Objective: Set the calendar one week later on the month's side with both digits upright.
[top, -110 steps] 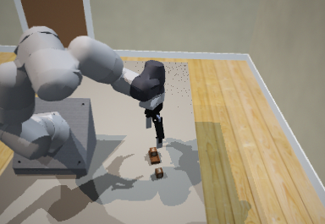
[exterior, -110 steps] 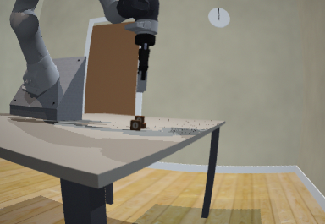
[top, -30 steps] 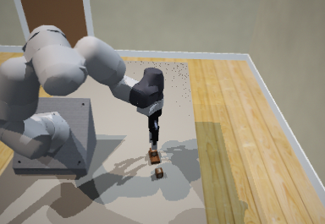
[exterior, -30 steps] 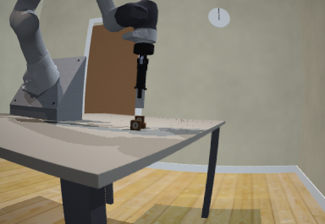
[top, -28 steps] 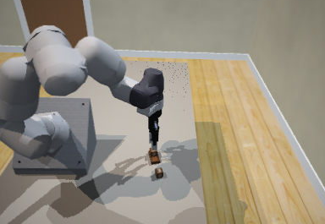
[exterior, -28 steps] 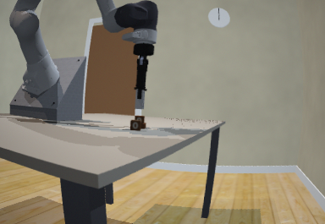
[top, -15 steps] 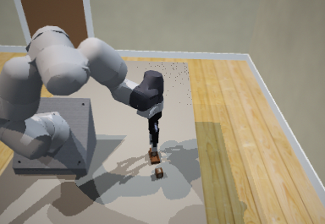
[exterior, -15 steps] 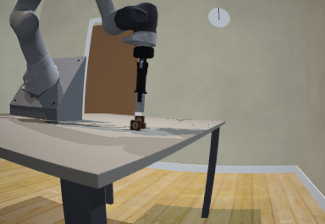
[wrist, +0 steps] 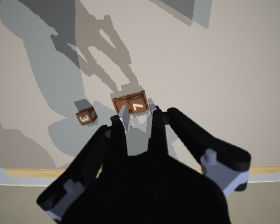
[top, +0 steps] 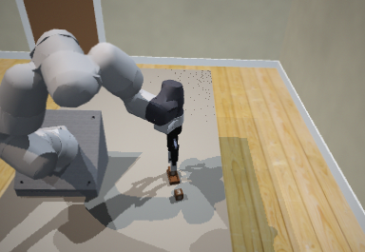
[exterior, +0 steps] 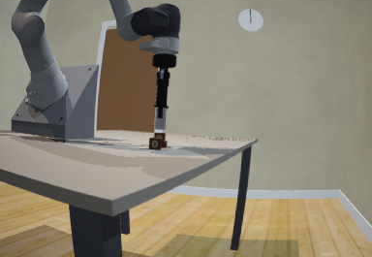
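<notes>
Right now the brown tray is 20 mm to the right of my hand and 70 mm below it.
</notes>
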